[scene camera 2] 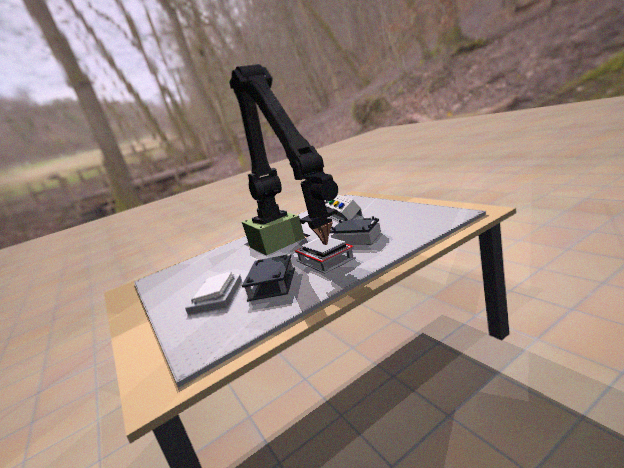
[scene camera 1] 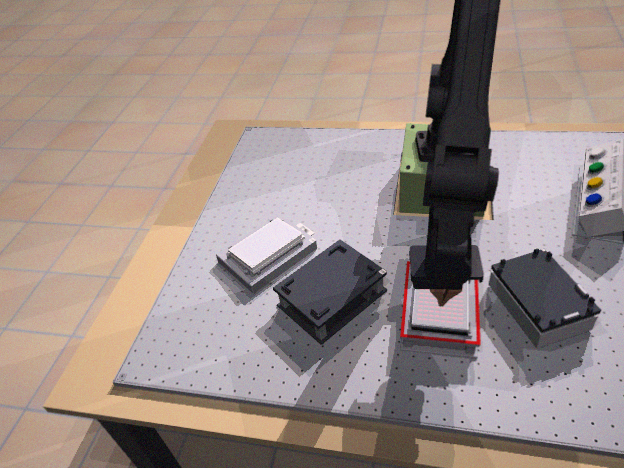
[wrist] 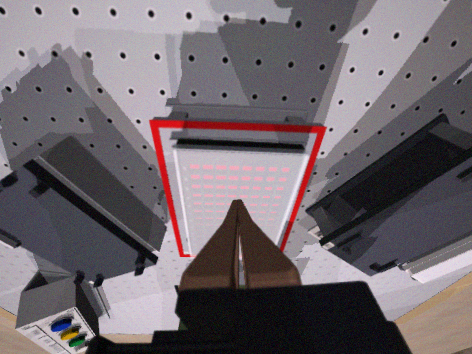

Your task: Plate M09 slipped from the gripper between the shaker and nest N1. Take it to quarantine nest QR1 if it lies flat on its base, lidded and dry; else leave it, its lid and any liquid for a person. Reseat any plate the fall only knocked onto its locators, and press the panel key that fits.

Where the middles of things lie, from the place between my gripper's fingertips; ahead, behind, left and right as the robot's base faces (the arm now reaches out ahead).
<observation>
The red frame [wrist: 154, 124] is 20 mm behind my hand and 20 mm below it. The rest, counted from my hand: dark station [scene camera 1: 549, 306]: 30 mm behind, 170 mm to the left, 30 mm below.
</observation>
